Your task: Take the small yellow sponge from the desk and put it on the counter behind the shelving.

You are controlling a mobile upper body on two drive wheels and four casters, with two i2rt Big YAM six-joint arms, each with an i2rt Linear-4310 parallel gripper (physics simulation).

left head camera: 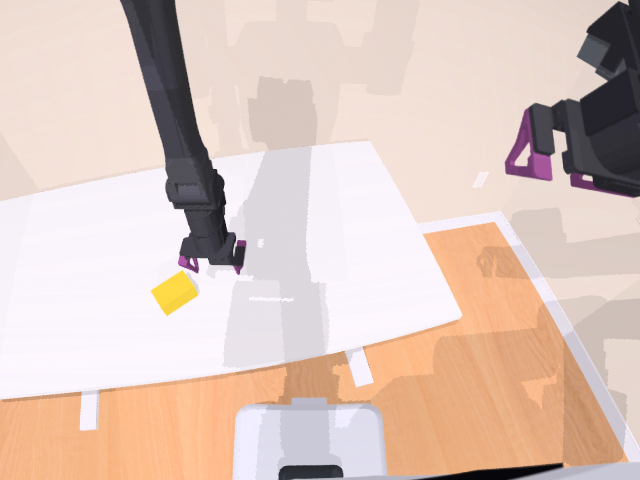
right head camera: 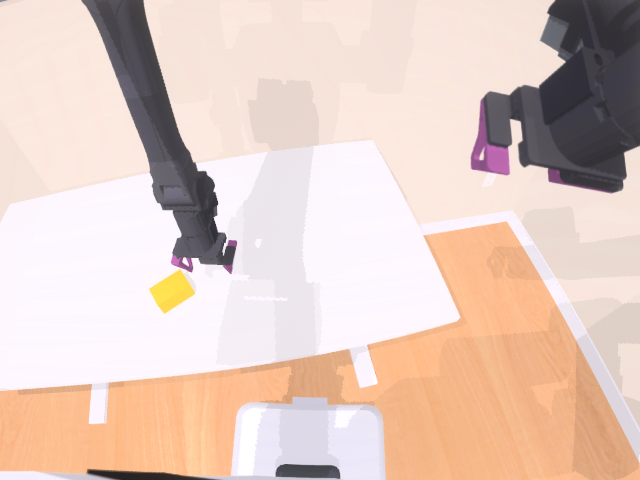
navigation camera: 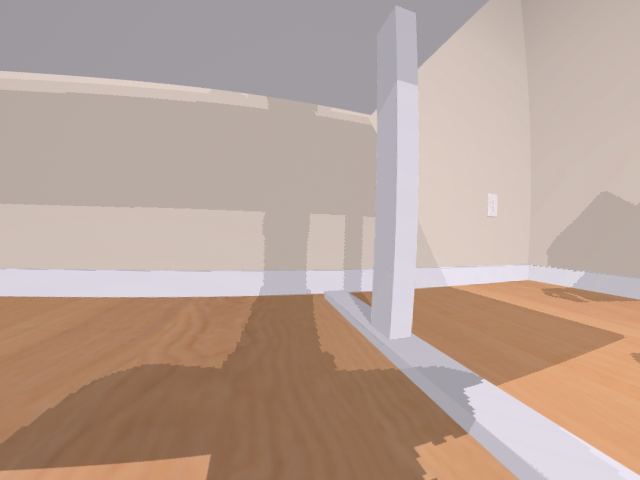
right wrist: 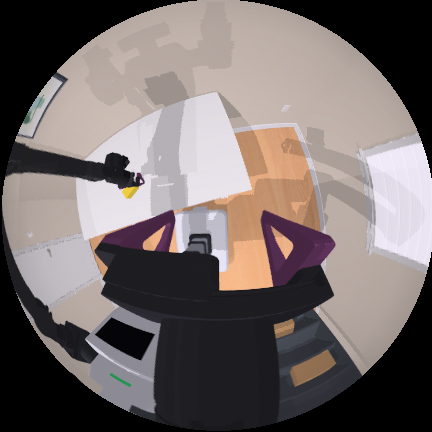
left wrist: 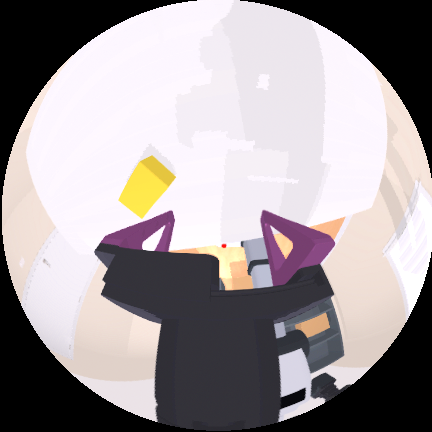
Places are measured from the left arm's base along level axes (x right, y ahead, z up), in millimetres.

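Pixels of known places: left gripper, fingertip midpoint: (left head camera: 218, 271) (right head camera: 211, 271) (right wrist: 137, 183) (left wrist: 217, 214); right gripper, fingertip midpoint: (left head camera: 540, 174) (right head camera: 512, 169) (right wrist: 217, 214).
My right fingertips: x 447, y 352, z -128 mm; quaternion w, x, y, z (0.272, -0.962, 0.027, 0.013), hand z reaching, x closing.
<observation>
Behind a point stands the place of what it marks.
The small yellow sponge (left head camera: 174, 292) {x -124, y 486, z -645 mm} (right head camera: 172, 291) {x -121, y 484, z -645 mm} (left wrist: 146, 189) {x -116, y 503, z -645 mm} (right wrist: 130, 192) {x -114, y 472, z -651 mm} lies on the white desk (left head camera: 372, 289) {x 376, y 532, z -690 mm} (right head camera: 372, 289) {x 388, y 534, z -690 mm} (left wrist: 100, 100) {x -222, y 696, z -690 mm} (right wrist: 215, 165) {x 422, y 589, z -690 mm}. My left gripper (left head camera: 216, 269) {x 2, y 505, z -572 mm} (right head camera: 209, 269) {x 2, y 505, z -572 mm} (left wrist: 217, 214) {x 2, y 505, z -572 mm} is open and empty above the desk. In the head views it is just above and to the right of the sponge, which lies outside the fingers; in the left wrist view the sponge is beyond the left finger. My right gripper (left head camera: 560, 180) {x 447, y 352, z -128 mm} (right head camera: 529, 174) {x 447, y 352, z -128 mm} (right wrist: 217, 214) {x 447, y 352, z -128 mm} is open and empty, off the desk's right side. The counter and the shelving cannot be made out for certain.
A white desk leg (navigation camera: 395, 206) {x 382, y 746, z -1130 mm} stands on a floor bar (navigation camera: 439, 366) in the navigation view. My light grey base (left head camera: 310, 434) {x 226, y 211, z -1150 mm} (right head camera: 310, 434) {x 230, y 210, z -1150 mm} is in front of the desk. A dark tiered unit with brown blocks (right wrist: 312, 367) {x 1347, y -1266, z -275 mm} shows low in the right wrist view. Walls stand behind and to the right.
</observation>
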